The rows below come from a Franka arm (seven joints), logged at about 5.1 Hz.
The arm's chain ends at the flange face. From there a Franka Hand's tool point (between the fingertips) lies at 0.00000 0.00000 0.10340 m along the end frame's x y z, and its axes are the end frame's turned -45 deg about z.
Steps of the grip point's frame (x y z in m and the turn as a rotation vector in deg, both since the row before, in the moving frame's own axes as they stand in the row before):
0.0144 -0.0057 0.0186 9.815 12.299 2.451
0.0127 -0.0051 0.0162 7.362 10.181 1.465
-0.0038 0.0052 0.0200 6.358 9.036 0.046
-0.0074 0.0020 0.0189 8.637 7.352 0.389
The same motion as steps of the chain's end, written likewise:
0.0024 0.0136 0.0225 15.637 1.756 2.451
0.0015 0.0096 0.0187 12.405 1.993 1.465
-0.0024 0.0259 0.0219 10.885 1.894 0.046
-0.0023 0.0269 0.0209 11.306 -0.909 0.389

